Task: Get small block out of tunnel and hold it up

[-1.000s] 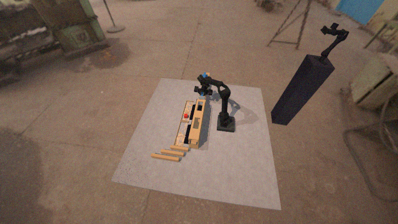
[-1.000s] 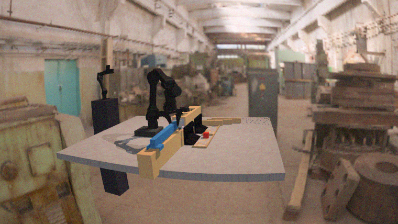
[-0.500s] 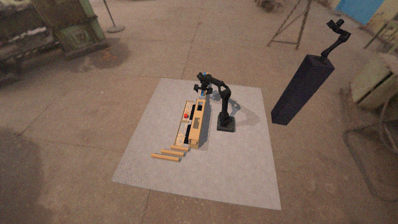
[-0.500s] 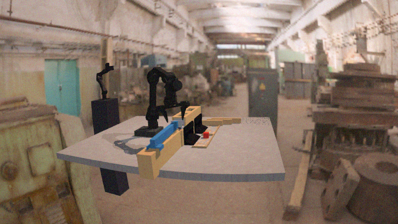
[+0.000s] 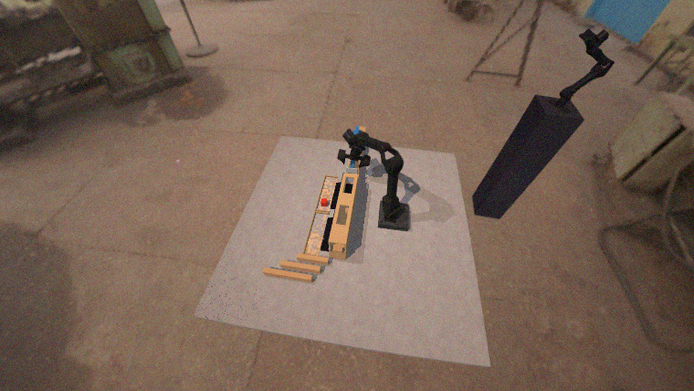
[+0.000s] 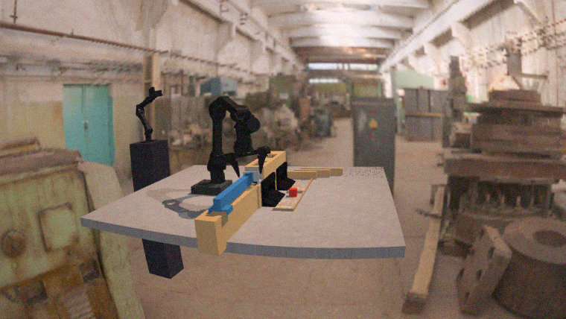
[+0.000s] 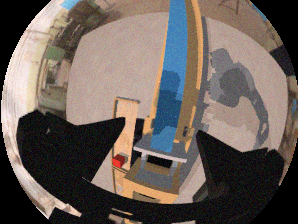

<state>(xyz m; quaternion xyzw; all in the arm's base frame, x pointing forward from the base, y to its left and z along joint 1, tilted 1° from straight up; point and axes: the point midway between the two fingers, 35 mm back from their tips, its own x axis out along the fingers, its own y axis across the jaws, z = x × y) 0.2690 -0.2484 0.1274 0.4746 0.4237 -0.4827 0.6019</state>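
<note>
My gripper tip is now 220 mm to the right of the red block, 120 mm short of it and 120 mm above it. Round my gripper tip: covered tunnel 70 mm to the left, 70 mm below, 20 mm ahead.
</note>
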